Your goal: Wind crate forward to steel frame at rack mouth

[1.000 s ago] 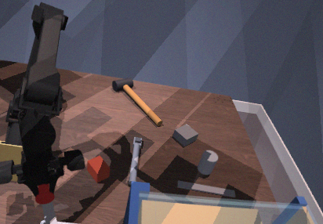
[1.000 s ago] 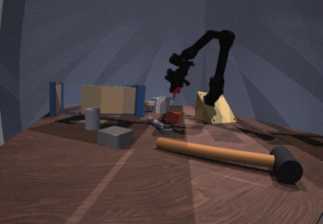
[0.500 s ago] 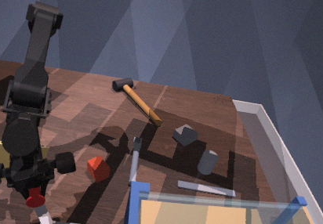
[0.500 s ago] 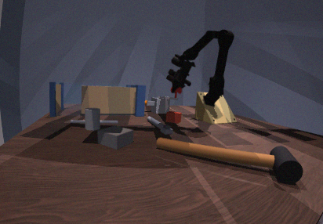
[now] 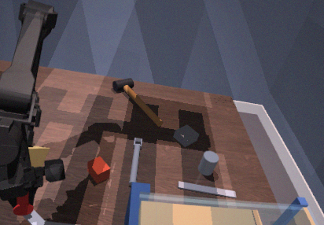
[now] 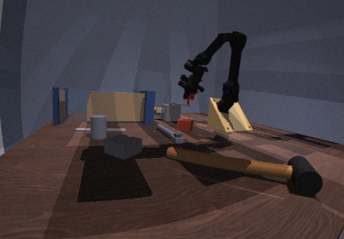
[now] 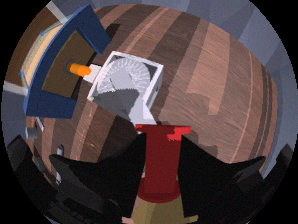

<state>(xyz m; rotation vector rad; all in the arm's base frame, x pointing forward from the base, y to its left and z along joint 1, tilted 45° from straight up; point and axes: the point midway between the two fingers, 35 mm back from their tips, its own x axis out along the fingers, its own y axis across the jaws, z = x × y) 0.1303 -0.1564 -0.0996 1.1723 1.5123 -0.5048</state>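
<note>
Right now the winch handle is 20 mm ahead of my gripper tip and 30 mm below it. Also, from my gripper tip: flat grey bar: 460 mm ahead, 280 mm to the left, 130 mm below; then grey winch: 70 mm ahead, 40 mm to the right, 100 mm below; then red grip: 10 mm behind, 20 mm to the left.
</note>
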